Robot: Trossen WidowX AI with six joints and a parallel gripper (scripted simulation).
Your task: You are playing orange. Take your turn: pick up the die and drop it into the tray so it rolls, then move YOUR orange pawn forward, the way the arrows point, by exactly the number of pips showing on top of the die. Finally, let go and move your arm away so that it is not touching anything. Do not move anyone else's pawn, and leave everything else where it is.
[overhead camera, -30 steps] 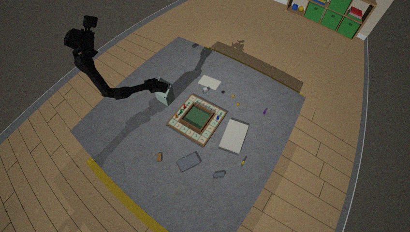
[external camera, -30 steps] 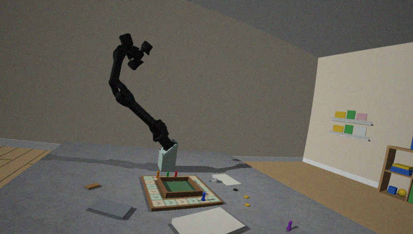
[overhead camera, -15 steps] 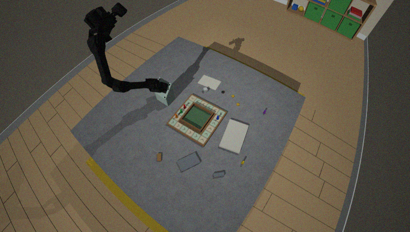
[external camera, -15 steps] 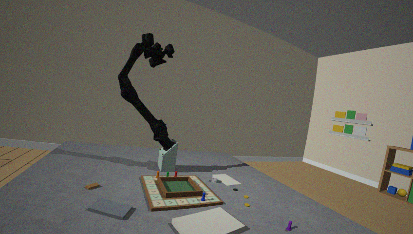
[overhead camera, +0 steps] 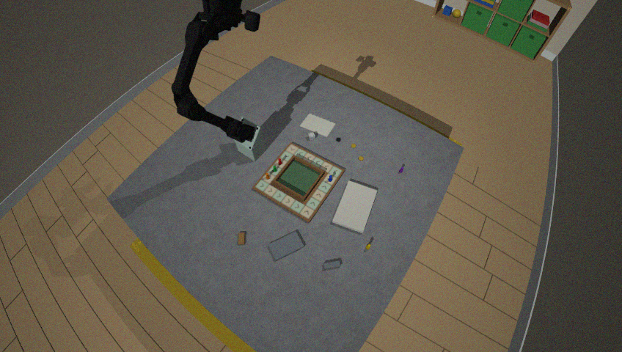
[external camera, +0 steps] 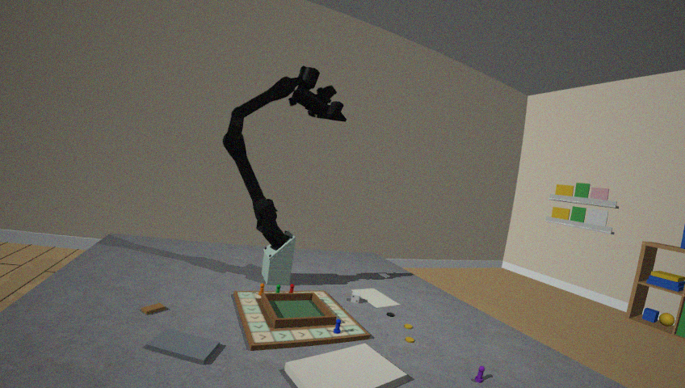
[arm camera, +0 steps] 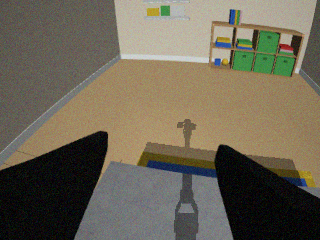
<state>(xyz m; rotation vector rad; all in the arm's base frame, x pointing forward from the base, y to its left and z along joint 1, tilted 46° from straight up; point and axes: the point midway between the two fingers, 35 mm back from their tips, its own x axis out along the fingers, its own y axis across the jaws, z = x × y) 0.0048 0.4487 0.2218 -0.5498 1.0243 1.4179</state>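
My gripper tip is 26 cm short of the white die, 1 cm to the right of it and 58 cm above it. Also, from my gripper tip: green pawn 21 cm ahead, 24 cm to the right, 57 cm below; white card 25 cm ahead, 10 cm to the left, 60 cm below; red pawn 21 cm ahead, 19 cm to the right, 57 cm below.
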